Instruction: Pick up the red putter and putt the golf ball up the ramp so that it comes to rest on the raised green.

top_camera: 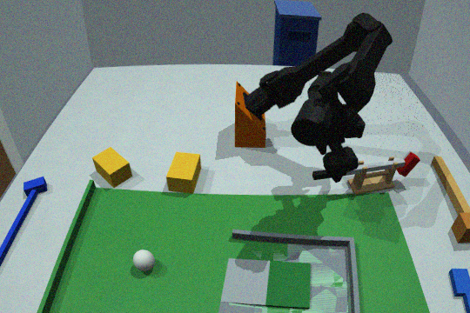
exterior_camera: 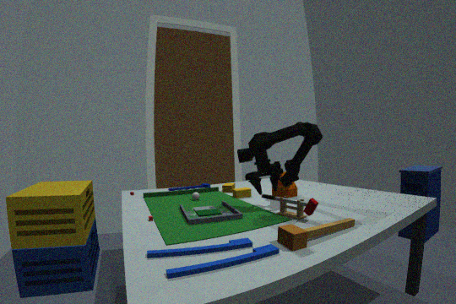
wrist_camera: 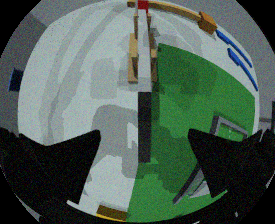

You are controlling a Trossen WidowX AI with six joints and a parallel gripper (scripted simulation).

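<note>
The red putter lies 12 cm to the left of my gripper tip, 2 cm below it and 1 cm behind it. Also, from my gripper tip: wooden rack: 13 cm to the left, 5 cm below, 1 cm behind; white golf ball: 40 cm to the right, 17 cm ahead, 6 cm below; green mat: 23 cm to the right, 22 cm ahead, 8 cm below.
</note>
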